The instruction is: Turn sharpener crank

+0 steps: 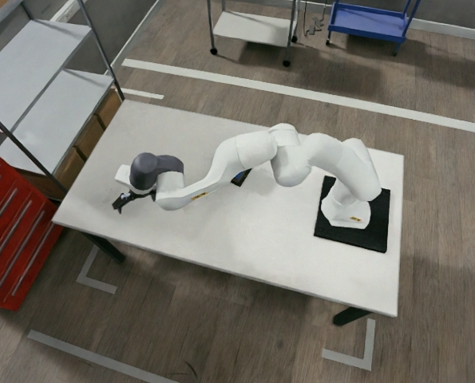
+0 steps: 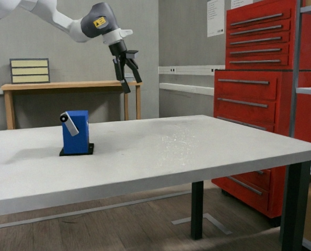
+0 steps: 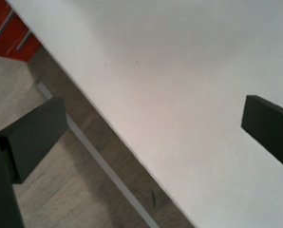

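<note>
Right now my hand is 470 mm to the left of the black knob, 360 mm past it and 60 mm above it.
</note>
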